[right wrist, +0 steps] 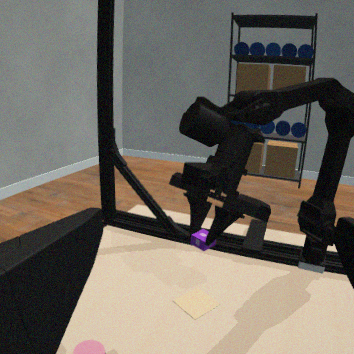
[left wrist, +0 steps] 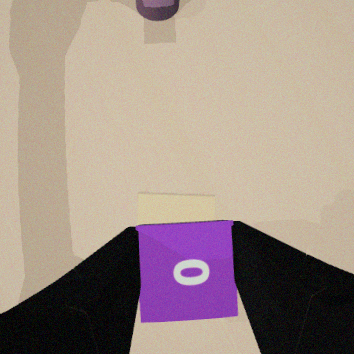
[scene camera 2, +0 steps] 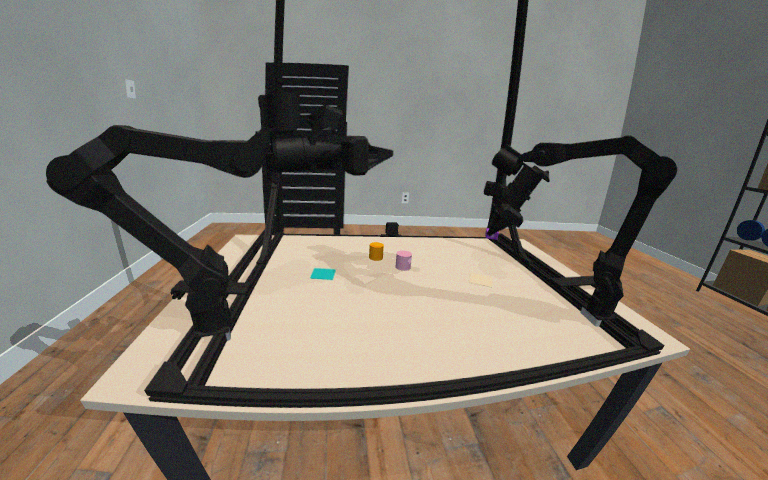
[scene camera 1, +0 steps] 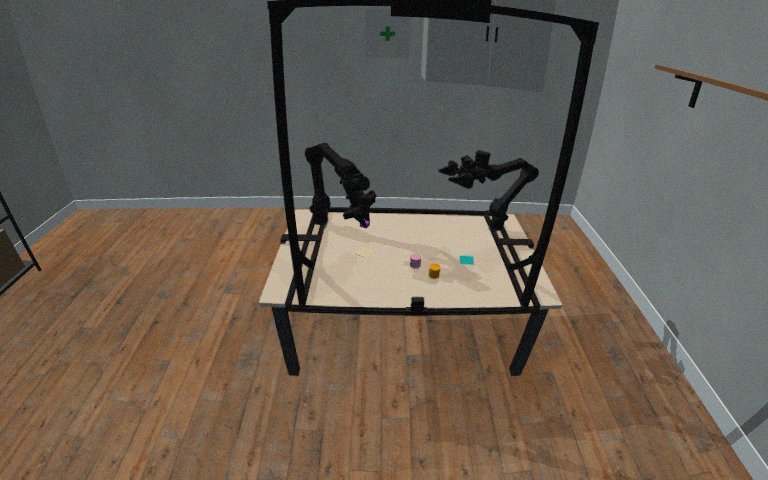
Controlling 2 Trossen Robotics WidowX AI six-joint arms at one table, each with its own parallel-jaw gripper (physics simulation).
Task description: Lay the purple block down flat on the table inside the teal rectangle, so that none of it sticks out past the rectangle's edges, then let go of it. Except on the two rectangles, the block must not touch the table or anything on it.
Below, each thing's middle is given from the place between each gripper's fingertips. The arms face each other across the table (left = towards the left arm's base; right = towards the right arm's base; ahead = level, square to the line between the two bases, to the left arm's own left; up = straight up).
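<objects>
The purple block [left wrist: 186, 268] has my left hand 1 cm to the right of it. Counting from that same left hand, I find the pale yellow rectangle [left wrist: 151, 208] 1 cm to the left and 15 cm below.
The purple block, taken from my right hand, is 33 cm to the left, 20 cm below and 10 cm behind. As for the pale yellow rectangle, it is 33 cm to the left of my right hand as well, and 10 cm behind it, but 34 cm below it.
</objects>
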